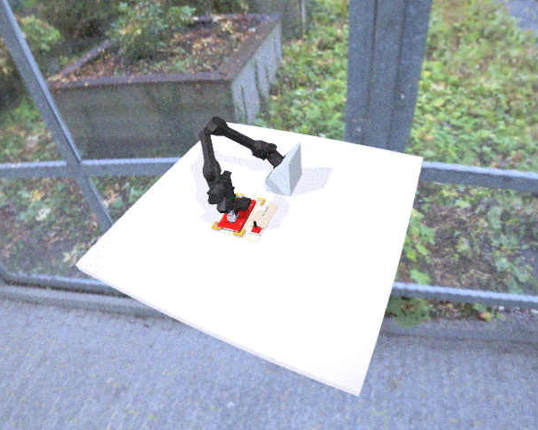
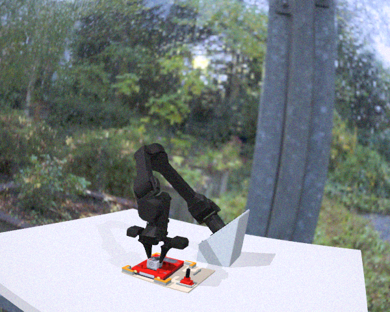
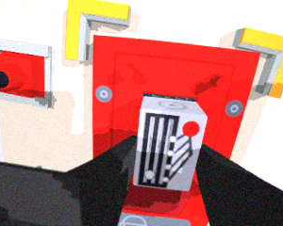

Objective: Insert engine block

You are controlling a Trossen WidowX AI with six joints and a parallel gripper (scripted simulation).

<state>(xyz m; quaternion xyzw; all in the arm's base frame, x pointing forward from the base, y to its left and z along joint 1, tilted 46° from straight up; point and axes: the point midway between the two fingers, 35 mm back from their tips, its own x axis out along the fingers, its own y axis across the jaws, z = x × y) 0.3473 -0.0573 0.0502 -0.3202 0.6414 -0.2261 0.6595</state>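
The small grey engine block is 10 mm below my gripper tip.
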